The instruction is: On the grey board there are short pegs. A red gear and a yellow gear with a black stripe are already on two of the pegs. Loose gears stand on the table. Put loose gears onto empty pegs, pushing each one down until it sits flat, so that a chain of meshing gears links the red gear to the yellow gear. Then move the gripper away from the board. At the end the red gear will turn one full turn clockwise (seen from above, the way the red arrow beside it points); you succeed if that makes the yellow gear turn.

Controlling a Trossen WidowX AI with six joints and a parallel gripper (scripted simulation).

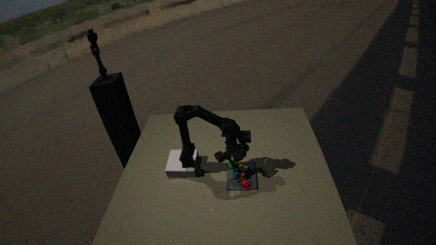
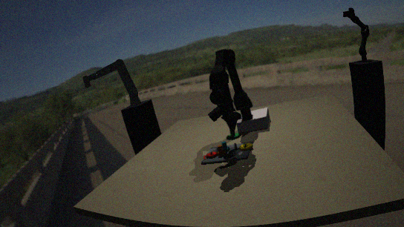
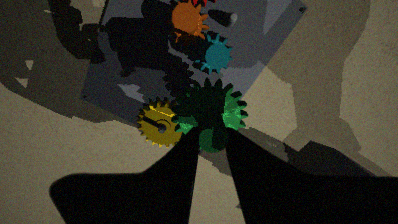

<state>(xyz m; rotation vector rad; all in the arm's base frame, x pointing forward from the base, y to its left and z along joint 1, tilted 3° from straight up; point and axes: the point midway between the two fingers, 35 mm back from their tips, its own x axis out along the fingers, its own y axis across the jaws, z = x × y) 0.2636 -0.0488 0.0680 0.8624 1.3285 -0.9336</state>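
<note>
Now: gripper tip 2 cm short of the teal gear, 5 cm to the left of it and 6 cm above it. The rest, counted from my gripper tip: yellow gear (3 cm ahead, 5 cm to the left, 7 cm below); green gear (1 cm below); orange gear (5 cm ahead, 6 cm to the right, 6 cm below).
</note>
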